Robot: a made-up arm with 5 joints. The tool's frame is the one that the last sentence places.
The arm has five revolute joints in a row. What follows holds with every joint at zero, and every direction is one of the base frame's.
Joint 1 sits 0.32 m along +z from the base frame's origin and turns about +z.
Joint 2 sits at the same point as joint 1 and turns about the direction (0, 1, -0.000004).
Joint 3 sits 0.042 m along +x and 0.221 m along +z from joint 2 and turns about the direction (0, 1, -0.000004).
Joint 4 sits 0.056 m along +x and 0.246 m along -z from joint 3 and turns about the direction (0, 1, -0.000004).
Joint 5 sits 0.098 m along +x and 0.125 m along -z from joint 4 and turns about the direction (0, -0.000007, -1).
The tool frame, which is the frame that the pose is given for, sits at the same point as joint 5; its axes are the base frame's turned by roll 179.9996, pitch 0 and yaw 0 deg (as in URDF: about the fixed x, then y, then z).
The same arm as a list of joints. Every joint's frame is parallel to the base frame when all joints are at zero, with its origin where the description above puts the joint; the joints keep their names.
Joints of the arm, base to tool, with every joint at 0 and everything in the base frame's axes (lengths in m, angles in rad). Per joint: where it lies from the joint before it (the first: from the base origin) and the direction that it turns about. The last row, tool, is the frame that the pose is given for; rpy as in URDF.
joint 1: offset 0 0 0.32 axis 0 0 1
joint 2: offset 0 0 0 axis 0 1 0
joint 3: offset 0.042 0 0.221 axis 0 1 0
joint 4: offset 0.056 0 -0.246 axis 0 1 0
joint 5: offset 0.098 0 -0.125 axis 0 0 -1
tool: offset 0 0 0 rpy 3.1416 0 0

